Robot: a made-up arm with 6 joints. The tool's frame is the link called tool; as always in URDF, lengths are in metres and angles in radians. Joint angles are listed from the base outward.
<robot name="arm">
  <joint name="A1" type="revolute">
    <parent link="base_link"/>
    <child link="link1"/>
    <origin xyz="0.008 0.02 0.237"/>
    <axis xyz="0 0 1"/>
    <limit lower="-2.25" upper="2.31"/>
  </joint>
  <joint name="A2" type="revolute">
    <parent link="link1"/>
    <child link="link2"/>
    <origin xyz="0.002 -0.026 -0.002"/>
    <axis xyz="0.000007 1 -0.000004"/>
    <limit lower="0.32" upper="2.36"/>
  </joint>
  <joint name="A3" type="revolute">
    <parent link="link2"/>
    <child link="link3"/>
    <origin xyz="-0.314 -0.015 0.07"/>
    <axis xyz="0.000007 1 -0.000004"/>
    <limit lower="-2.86" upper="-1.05"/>
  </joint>
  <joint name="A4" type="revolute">
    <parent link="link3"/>
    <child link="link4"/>
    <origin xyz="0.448 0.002 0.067"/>
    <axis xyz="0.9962 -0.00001 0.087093"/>
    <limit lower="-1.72" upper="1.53"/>
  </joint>
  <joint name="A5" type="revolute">
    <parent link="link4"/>
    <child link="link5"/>
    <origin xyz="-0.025 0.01 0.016"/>
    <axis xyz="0.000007 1 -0.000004"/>
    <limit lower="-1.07" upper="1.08"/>
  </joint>
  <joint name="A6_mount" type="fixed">
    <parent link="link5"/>
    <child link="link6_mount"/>
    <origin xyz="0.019 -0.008 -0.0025"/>
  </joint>
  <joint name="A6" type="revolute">
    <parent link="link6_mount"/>
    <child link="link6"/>
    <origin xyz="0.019 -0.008 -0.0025"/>
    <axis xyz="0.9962 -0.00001 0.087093"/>
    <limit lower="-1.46" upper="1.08"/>
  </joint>
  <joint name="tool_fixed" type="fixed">
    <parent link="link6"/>
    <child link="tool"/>
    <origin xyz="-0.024 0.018 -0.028" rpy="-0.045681 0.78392 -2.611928"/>
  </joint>
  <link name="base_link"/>
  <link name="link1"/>
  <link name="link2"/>
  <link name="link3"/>
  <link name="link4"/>
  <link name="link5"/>
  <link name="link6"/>
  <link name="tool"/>
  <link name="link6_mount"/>
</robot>
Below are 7 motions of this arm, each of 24 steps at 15 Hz.
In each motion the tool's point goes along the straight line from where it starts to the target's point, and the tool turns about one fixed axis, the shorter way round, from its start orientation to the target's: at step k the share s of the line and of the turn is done. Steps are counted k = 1, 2, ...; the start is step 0. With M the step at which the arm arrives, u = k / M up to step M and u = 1 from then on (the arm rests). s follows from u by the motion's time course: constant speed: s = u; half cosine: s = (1 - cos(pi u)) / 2; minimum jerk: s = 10 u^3 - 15 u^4 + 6 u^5.
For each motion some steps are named. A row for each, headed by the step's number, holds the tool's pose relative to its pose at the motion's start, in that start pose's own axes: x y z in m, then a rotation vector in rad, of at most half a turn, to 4 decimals.
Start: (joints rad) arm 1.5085 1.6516 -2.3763 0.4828 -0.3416 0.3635
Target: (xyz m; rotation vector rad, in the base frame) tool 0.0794 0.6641 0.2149 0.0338 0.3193 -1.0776
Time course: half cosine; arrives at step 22
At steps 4, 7, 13, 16, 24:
4: 0.0541 0.0120 0.0161 0.0229 -0.1397 -0.0318
7: 0.1565 0.0348 0.0467 0.0663 -0.4042 -0.0921
13: 0.4367 0.0972 0.1304 0.1850 -1.1277 -0.2571
16: 0.5638 0.1254 0.1683 0.2389 -1.4560 -0.3319
24: 0.6814 0.1516 0.2034 0.2887 -1.7597 -0.4011

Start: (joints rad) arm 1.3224 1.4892 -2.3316 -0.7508 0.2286 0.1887
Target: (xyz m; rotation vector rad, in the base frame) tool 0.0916 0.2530 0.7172 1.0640 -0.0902 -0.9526
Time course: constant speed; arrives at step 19
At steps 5, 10, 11, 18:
5: 0.0414 -0.0303 0.0007 -0.0216 -0.0880 0.1137
10: 0.0827 -0.0605 0.0015 -0.0431 -0.1761 0.2274
11: 0.0910 -0.0666 0.0016 -0.0474 -0.1937 0.2502
18: 0.1489 -0.1090 0.0027 -0.0776 -0.3170 0.4094

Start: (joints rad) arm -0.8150 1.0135 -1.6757 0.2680 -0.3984 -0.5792
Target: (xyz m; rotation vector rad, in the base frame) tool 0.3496 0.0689 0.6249 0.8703 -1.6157 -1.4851
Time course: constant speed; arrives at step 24
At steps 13, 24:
13: 0.0239 -0.2137 0.0140 -0.1117 0.0973 0.6069
24: 0.0441 -0.3945 0.0258 -0.2061 0.1796 1.1204

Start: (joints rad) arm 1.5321 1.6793 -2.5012 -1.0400 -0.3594 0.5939
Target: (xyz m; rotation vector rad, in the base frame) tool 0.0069 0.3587 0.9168 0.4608 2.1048 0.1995
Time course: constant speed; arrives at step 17
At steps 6, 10, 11, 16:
6: -0.0169 -0.0039 0.0085 -0.2778 0.4166 -0.2992
10: -0.0281 -0.0065 0.0142 -0.4630 0.6943 -0.4987
11: -0.0309 -0.0072 0.0156 -0.5093 0.7638 -0.5486
16: -0.0450 -0.0104 0.0227 -0.7408 1.1110 -0.7979

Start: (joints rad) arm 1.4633 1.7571 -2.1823 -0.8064 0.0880 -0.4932
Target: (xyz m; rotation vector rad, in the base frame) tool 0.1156 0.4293 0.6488 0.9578 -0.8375 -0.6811
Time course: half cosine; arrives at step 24
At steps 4, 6, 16, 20, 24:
4: 0.0055 -0.0072 0.0013 -0.0016 -0.0156 0.0277
6: 0.0119 -0.0158 0.0028 -0.0035 -0.0342 0.0605
16: 0.0612 -0.0810 0.0145 -0.0179 -0.1749 0.3100
20: 0.0761 -0.1008 0.0181 -0.0222 -0.2176 0.3857
24: 0.0816 -0.1080 0.0193 -0.0238 -0.2333 0.4133

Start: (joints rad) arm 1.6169 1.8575 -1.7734 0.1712 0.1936 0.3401
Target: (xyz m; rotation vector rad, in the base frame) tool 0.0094 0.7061 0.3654 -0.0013 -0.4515 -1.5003
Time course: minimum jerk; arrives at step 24
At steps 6, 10, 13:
6: 0.0032 0.0157 -0.0127 0.1057 -0.0971 -0.0330
10: 0.0107 0.0526 -0.0424 0.3540 -0.3251 -0.1104
13: 0.0178 0.0877 -0.0706 0.5901 -0.5418 -0.1841

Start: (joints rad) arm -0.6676 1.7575 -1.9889 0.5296 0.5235 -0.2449
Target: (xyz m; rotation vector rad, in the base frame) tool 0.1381 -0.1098 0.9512 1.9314 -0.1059 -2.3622
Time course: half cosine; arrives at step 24
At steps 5, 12, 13, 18, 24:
5: 0.0065 -0.0342 0.0291 0.0352 0.0662 0.0382
12: 0.0316 -0.1654 0.1408 0.1705 0.3206 0.1850
13: 0.0357 -0.1870 0.1592 0.1928 0.3624 0.2091
18: 0.0539 -0.2824 0.2404 0.2911 0.5473 0.3157
24: 0.0631 -0.3308 0.2817 0.3410 0.6412 0.3699

